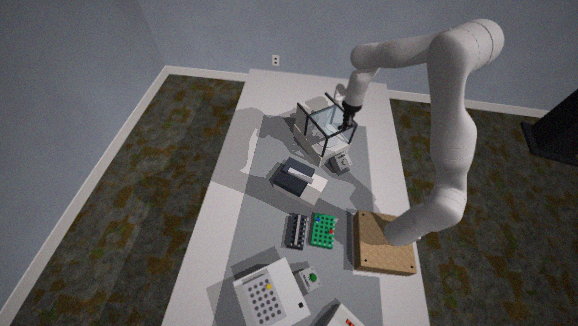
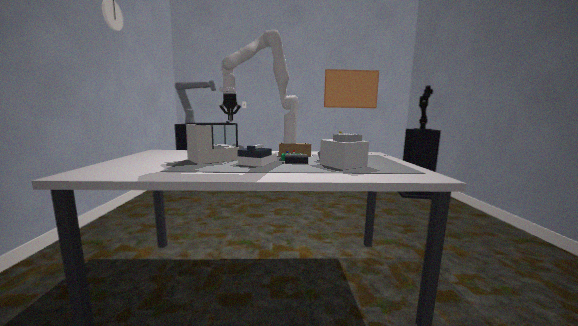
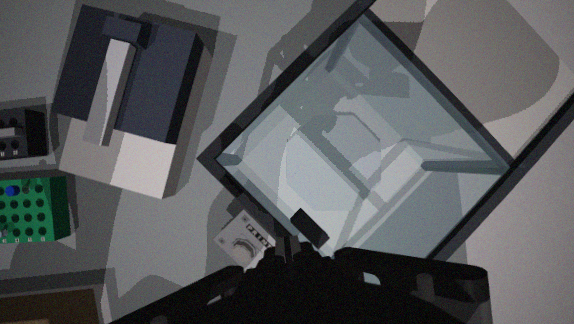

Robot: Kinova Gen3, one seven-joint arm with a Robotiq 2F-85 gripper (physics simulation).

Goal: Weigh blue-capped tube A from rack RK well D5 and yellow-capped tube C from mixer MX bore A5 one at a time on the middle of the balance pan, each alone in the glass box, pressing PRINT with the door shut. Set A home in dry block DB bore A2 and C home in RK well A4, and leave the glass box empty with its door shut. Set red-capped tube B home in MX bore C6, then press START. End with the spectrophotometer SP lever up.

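Seen in the pictures: gripper, fingertip midpoint: (image 1: 343, 129) (image 2: 230, 121) (image 3: 289, 252); arm's base, link origin: (image 1: 395, 234) (image 2: 290, 143).
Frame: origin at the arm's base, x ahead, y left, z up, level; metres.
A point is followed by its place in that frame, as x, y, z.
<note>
My gripper (image 1: 343, 127) @[0.300, -0.319, 0.153] (image 2: 230, 120) @[0.300, -0.319, 0.153] (image 3: 289, 252) @[0.300, -0.319, 0.153] is shut and empty, low beside the black handle (image 3: 310, 228) @[0.315, -0.331, 0.153] on top of the glass box (image 1: 324, 145) @[0.358, -0.258, 0.090] (image 3: 439, 89) @[0.410, -0.415, 0.140]; contact is unclear. The glass pane appears to cover the top. No tube shows on the pan (image 3: 315, 175). Blue-capped tube A (image 1: 318, 219) @[0.297, 0.030, -0.016] (image 3: 11, 190) @[0.299, 0.027, -0.015] and red-capped tube B (image 1: 331, 231) @[0.237, 0.061, -0.016] stand in green rack RK (image 1: 322, 247) @[0.252, 0.117, -0.065] (image 3: 61, 210) @[0.270, -0.010, -0.056]. Yellow-capped tube C (image 1: 269, 286) @[0.391, 0.328, 0.114] (image 2: 340, 132) @[0.397, 0.328, 0.109] stands in mixer MX (image 1: 292, 270) (image 2: 345, 154) @[0.502, 0.353, 0.009]. SP (image 1: 291, 186) @[0.441, -0.063, 0.011] (image 3: 157, 85) @[0.433, -0.167, 0.011] has its pale lever (image 1: 300, 175) @[0.419, -0.116, 0.029] (image 3: 111, 85) @[0.426, -0.124, 0.029] lying along the top.
The PRINT button box (image 1: 341, 162) @[0.258, -0.265, -0.001] (image 3: 245, 247) @[0.256, -0.276, 0.005] stands close beside the glass box. Black dry block DB (image 1: 295, 247) @[0.353, 0.155, -0.049] (image 3: 36, 132) @[0.376, 0.028, -0.050] is beside the rack. The green START button (image 1: 313, 277) @[0.265, 0.245, 0.001] is beside the mixer. A brown block (image 1: 382, 260) @[0.041, 0.115, 0.005] lies under the arm base.
</note>
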